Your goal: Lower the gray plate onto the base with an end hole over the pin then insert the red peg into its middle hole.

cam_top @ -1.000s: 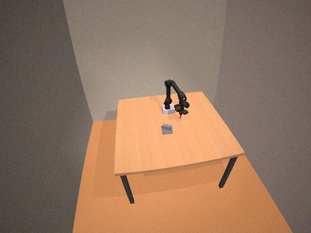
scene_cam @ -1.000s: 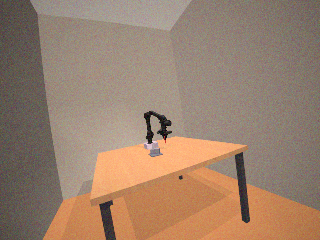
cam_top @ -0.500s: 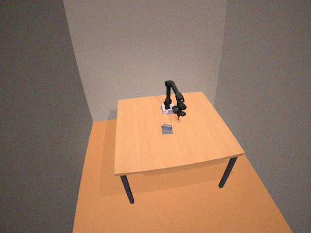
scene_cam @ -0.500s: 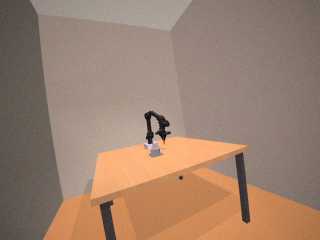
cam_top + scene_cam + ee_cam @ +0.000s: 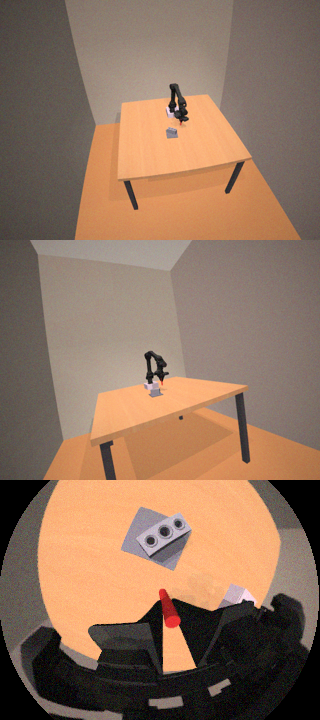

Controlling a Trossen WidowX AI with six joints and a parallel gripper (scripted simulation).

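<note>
Now: the gray plate 10 cm to the right of my gripper tip, 7 cm below it and 3 cm ahead of it. Round my gripper tip: base (11 cm below, 9 cm to the right, 4 cm ahead).
</note>
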